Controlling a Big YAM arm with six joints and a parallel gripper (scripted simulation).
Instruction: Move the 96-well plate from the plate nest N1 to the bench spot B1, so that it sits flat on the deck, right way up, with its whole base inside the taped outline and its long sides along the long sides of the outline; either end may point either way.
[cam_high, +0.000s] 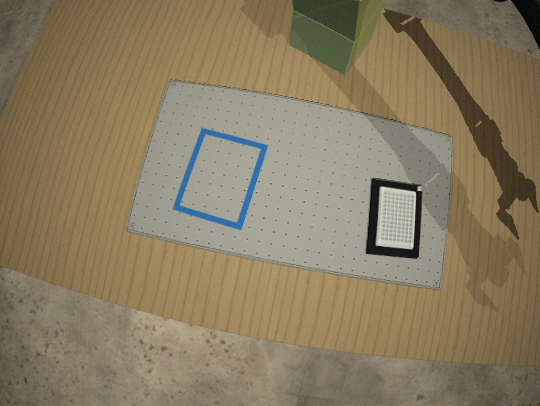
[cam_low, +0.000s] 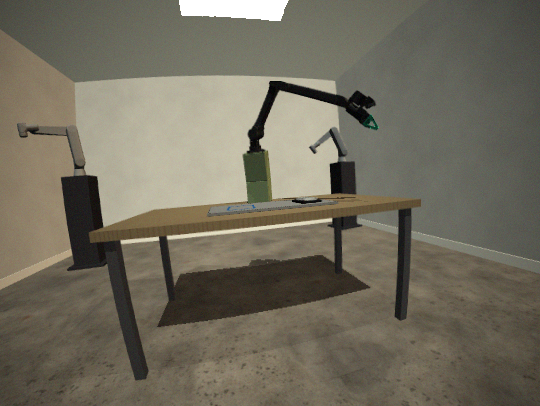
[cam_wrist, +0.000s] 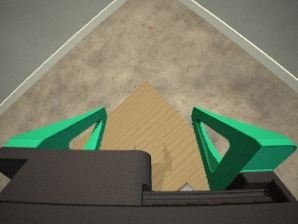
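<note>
The white 96-well plate is 38 cm below my hand, 33 cm to the right of it and 26 cm behind it. Also, from my hand: black plate nest N1: 39 cm below, 33 cm to the right, 26 cm behind.
</note>
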